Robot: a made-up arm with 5 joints.
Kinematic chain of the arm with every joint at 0, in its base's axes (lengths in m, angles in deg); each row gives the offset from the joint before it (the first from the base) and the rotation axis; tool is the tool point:
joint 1: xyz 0 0 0.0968 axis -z
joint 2: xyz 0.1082 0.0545 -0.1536 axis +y
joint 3: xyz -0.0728 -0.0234 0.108 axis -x
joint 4: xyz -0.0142 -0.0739 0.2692 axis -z
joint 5: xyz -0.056 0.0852 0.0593 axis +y
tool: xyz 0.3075 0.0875 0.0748
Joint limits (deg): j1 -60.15..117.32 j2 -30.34..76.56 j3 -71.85..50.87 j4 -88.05..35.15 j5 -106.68..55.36
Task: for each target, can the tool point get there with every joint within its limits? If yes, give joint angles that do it. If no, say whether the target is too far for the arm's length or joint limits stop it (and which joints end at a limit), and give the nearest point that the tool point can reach.
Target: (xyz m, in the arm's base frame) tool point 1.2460 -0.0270 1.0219
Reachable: no: too far | nearest point 0.7046 -0.0153 0.5080 | short by 0.747 m
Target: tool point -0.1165 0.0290 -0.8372
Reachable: no: joint limits stop it (at a limit: joint 1, joint 2, joint 3, joint 4) | nearest point -0.3077 -0.1384 -0.2379 | short by 0.651 m
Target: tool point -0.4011 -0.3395 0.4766
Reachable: yes | joints 72.44 34.03 -56.64 -40.44 -71.22
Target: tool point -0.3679 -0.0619 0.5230
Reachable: yes | joints 58.43 -22.12 -43.07 24.39 -65.29
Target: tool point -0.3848 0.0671 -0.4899
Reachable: no: joint limits stop it (at a limit: joint 1, joint 2, joint 3, joint 4) | nearest point -0.4015 -0.1164 -0.2456 | short by 0.306 m
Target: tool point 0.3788 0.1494 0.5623
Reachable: yes | joints -23.68 31.65 -21.26 -40.05 -31.62
